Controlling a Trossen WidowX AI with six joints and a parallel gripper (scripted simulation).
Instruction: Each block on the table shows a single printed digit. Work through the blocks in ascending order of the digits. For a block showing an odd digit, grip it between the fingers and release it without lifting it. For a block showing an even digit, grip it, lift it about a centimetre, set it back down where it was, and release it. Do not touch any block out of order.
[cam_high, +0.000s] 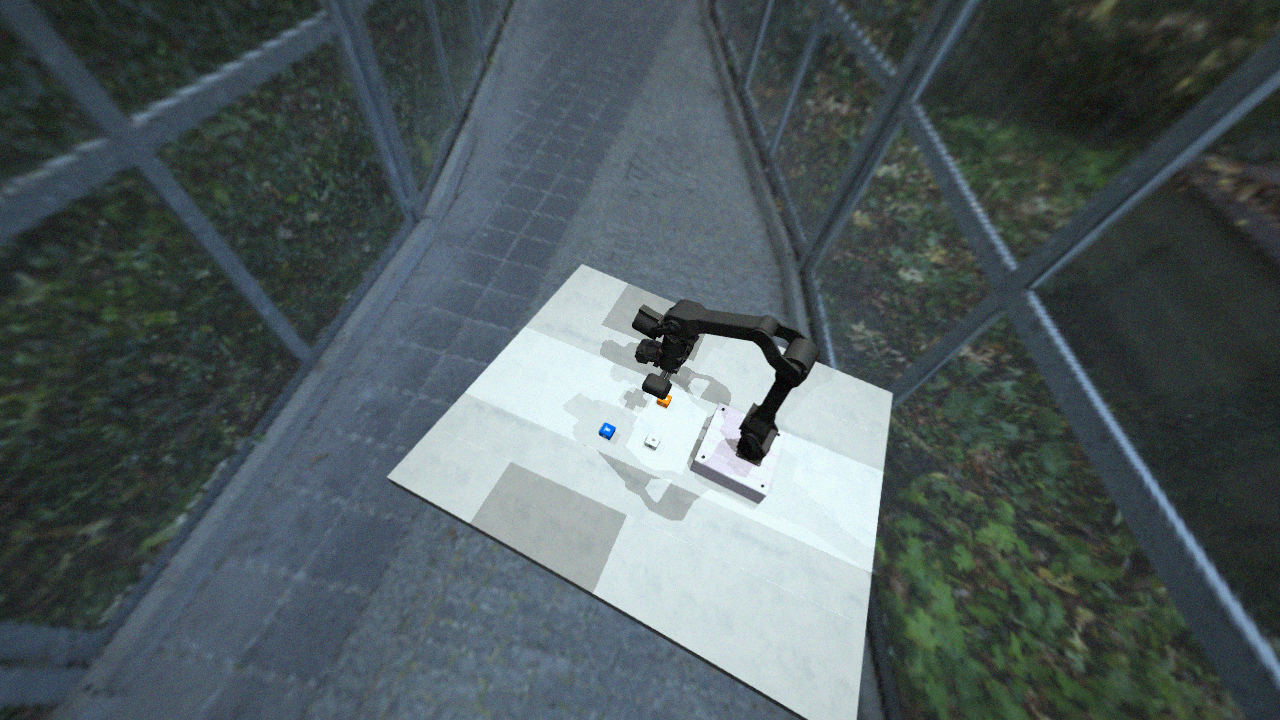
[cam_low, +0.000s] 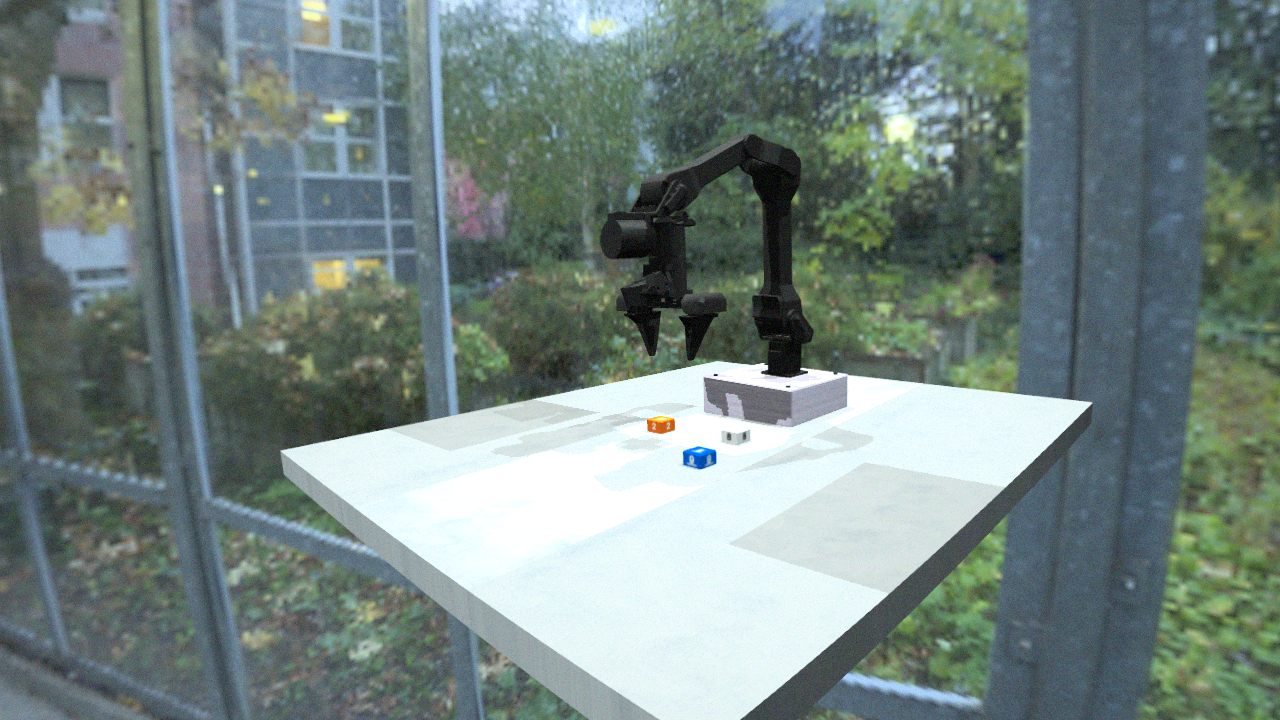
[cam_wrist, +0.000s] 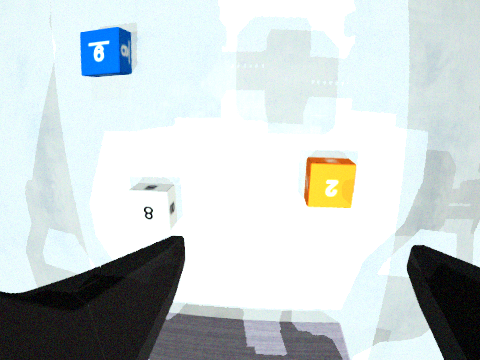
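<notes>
My gripper tip is now 1 cm past the orange block, 3 cm to the left of it and 11 cm above it. From my gripper tip the other things lie so: white block: 3 cm behind, 10 cm to the left, 11 cm below; then blue block: 9 cm ahead, 13 cm to the left, 11 cm below.
</notes>
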